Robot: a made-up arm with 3 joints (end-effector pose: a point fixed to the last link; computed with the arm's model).
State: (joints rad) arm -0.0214 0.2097 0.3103
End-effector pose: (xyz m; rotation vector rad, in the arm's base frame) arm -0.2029 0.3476 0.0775 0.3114 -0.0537 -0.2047
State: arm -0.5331 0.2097 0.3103
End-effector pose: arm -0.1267 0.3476 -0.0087 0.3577 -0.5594 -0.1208
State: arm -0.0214 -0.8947 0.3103
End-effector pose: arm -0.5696 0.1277 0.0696 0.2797 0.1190 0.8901
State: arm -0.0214 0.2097 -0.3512
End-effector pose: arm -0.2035 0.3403 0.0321 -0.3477 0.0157 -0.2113
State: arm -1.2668 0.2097 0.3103
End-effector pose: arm 0.0323 0.3476 -0.0450 0.3996 -1.2838 0.0164
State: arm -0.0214 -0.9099 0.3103
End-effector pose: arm -0.5724 0.1222 0.0696 0.2788 0.1214 0.9052
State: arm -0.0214 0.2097 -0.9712
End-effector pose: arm -0.2093 0.3100 0.0020 -0.9653 0.0822 -0.2032
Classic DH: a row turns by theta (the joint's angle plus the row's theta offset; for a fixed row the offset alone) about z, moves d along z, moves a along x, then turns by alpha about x. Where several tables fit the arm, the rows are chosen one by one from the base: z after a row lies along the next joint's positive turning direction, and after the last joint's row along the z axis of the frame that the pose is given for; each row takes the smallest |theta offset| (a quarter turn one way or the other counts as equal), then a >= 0, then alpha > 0; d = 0 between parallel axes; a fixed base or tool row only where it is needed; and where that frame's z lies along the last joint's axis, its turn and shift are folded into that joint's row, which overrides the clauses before.
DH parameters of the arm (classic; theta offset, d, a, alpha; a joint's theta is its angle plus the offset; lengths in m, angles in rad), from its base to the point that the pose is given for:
base (fixed): 0 0.18 0 -1.5708
joint 1: 0 -0.06 -0.21 -1.5708
joint 2: -1.5708 0.11 0.33 -1.5708
joint 3: 0 -0.08 0.07 -1.5708
tool (fixed): -1.5708 -0.01 0 0

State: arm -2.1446 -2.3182 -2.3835
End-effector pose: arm 0.3196 -0.3038 -0.0365 1.0690 1.2072 0.3695
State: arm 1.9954 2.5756 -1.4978
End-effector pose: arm -0.1776 -0.2915 0.2253 1.7250 -1.3082 0.5508
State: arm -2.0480 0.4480 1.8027
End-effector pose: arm 0.1003 0.2664 0.0721 1.4675 -1.7298 1.6558
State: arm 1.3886 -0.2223 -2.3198
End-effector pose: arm -0.2151 0.1906 0.4949 -1.7236 0.4511 1.5830
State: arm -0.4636 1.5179 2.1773
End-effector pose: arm 0.0958 0.0357 0.1756 1.9672 -1.8876 -0.4584
